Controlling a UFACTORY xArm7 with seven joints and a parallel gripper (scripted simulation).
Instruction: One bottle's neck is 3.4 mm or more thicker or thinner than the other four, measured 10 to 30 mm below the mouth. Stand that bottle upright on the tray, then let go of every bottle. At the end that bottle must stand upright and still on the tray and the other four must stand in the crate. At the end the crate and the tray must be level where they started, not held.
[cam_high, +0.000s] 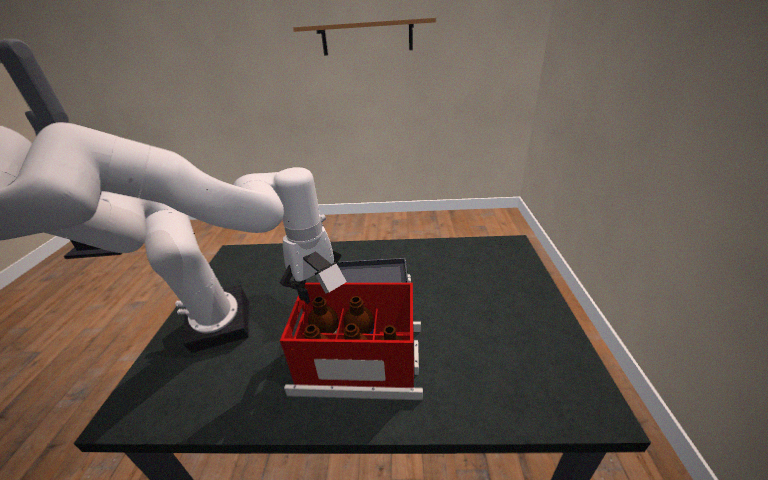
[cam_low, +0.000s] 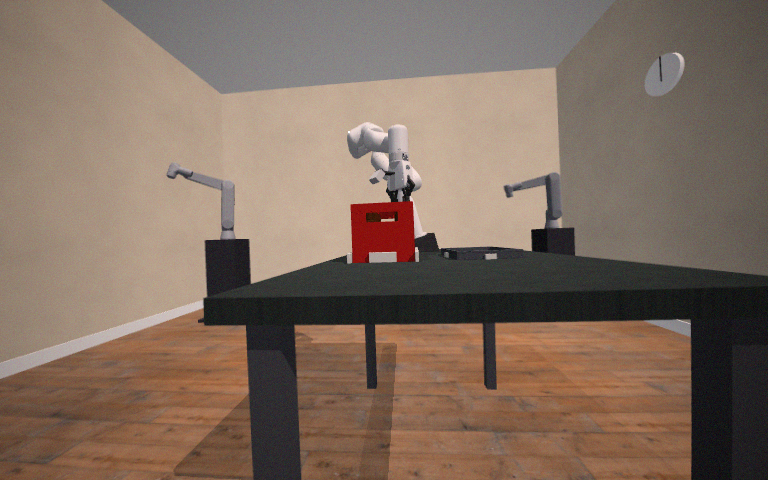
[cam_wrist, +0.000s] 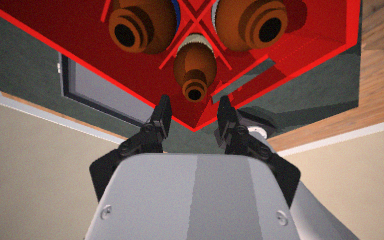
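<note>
My hand is 11 cm above the crate, 8 cm short of it and 6 cm to the left of it. Also, from my hand: tray: 24 cm to the left, 19 cm below, 11 cm ahead.
</note>
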